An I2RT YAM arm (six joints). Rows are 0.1 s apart.
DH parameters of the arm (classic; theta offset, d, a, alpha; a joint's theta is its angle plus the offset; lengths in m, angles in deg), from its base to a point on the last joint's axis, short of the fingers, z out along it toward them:
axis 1: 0 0.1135 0.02 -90
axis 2: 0 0 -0.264 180
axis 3: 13.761 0 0.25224 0
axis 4: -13.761 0 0.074 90
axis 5: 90 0 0 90
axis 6: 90 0.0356 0 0
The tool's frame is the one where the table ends.
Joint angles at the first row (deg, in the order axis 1, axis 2, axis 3, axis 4, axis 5, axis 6):
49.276, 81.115, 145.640, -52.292, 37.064, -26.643
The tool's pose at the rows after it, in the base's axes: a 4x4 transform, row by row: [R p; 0 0 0 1], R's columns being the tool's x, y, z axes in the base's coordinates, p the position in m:
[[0.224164, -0.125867, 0.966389, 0.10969], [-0.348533, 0.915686, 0.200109, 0.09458], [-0.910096, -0.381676, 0.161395, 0.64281], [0, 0, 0, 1]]
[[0.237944, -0.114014, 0.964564, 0.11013], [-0.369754, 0.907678, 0.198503, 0.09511], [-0.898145, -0.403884, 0.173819, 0.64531], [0, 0, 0, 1]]
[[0.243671, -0.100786, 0.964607, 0.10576], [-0.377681, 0.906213, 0.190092, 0.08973], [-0.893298, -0.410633, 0.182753, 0.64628], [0, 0, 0, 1]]
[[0.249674, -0.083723, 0.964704, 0.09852], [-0.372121, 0.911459, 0.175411, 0.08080], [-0.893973, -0.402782, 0.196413, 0.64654], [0, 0, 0, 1]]
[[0.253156, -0.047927, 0.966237, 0.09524], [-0.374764, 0.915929, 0.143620, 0.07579], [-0.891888, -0.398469, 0.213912, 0.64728], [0, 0, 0, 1]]
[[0.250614, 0.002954, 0.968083, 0.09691], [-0.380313, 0.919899, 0.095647, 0.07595], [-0.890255, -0.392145, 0.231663, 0.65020], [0, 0, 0, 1]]
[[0.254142, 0.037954, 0.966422, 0.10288], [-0.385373, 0.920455, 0.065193, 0.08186], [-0.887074, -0.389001, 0.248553, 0.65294], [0, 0, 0, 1]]
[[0.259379, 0.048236, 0.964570, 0.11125], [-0.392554, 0.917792, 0.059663, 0.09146], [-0.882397, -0.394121, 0.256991, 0.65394], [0, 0, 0, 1]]
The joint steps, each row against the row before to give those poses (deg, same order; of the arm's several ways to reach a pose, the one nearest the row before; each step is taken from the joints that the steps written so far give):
0.001, 2.159, 1.548, 0.038, -0.062, -3.189
0.000, 0.760, 1.331, 0.336, -0.024, -2.018
-0.001, -1.092, -0.746, 0.382, 0.396, -1.000
0.002, -2.426, -2.499, 1.227, 0.702, -0.433
-0.001, -1.656, -2.347, 2.381, 1.610, -1.260
0.001, 0.237, -0.270, 2.581, 2.481, -1.686
-0.003, 1.173, 0.074, 2.966, 1.453, -1.603
-0.001, 1.687, 0.375, 2.088, 0.174, -1.007

